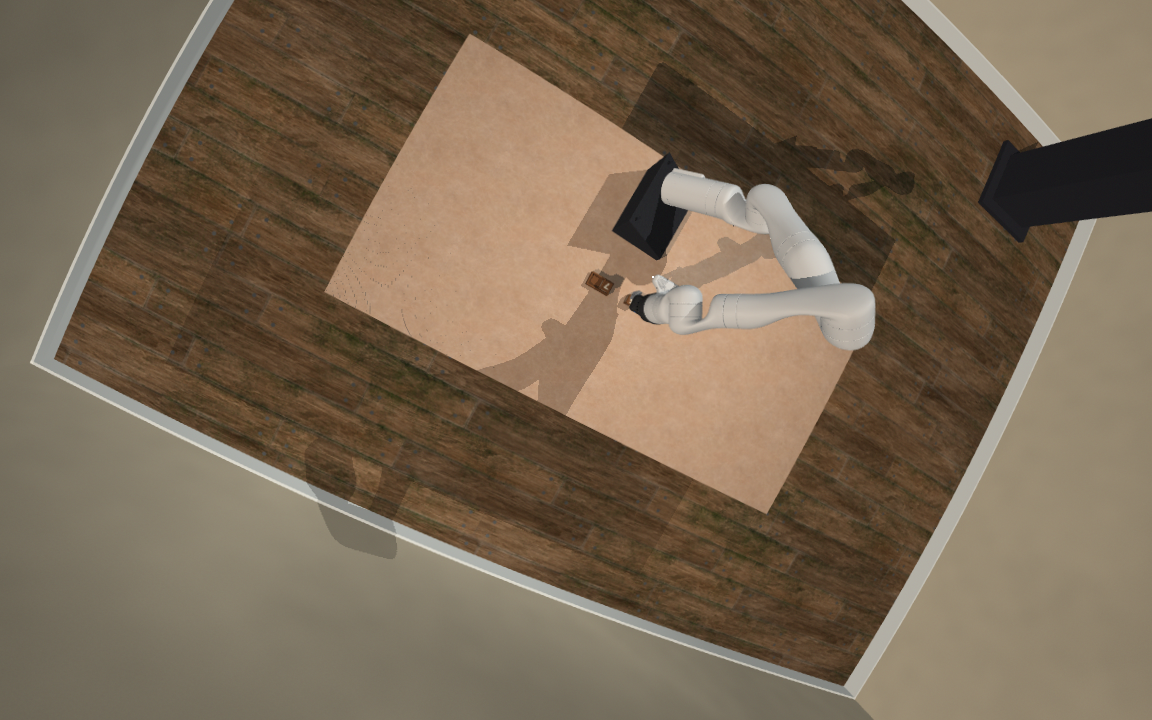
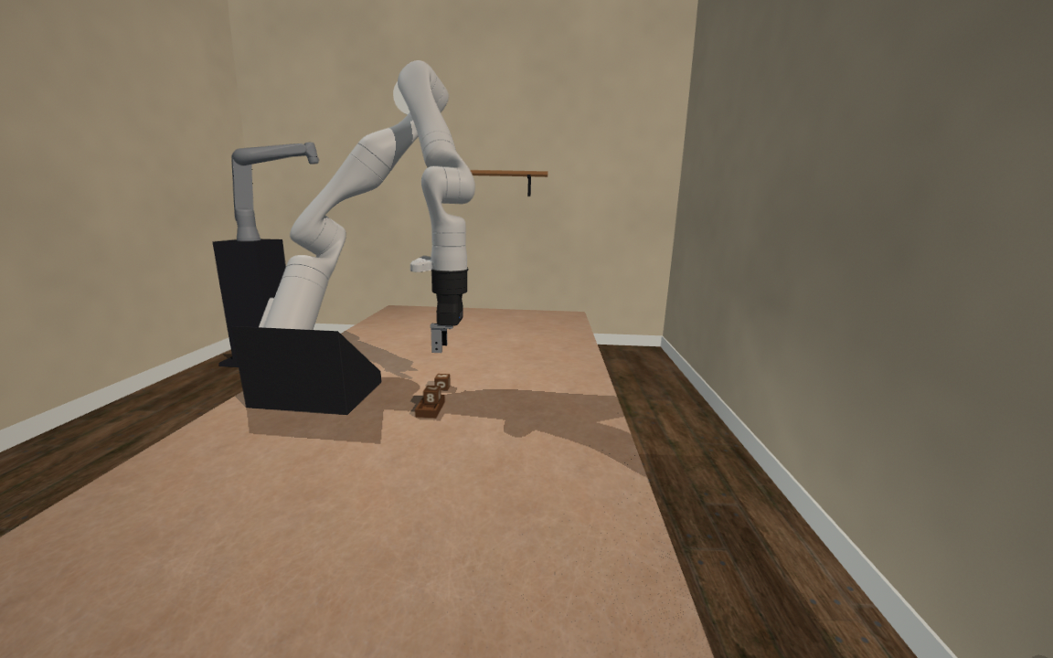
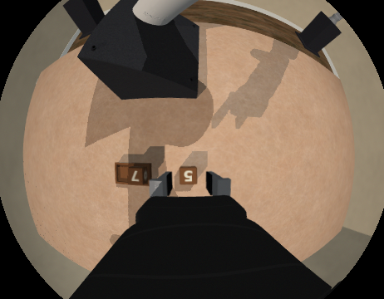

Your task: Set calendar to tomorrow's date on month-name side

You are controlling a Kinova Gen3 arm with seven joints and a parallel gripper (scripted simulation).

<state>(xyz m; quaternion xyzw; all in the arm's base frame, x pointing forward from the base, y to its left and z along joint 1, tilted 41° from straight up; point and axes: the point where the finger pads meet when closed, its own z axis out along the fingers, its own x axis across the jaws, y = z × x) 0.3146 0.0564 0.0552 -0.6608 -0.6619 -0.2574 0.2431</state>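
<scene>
The brown cube is 100 mm below my hand. From my hand the other things lie so: dark wooden tray (110 mm to the right, 100 mm below).
</scene>
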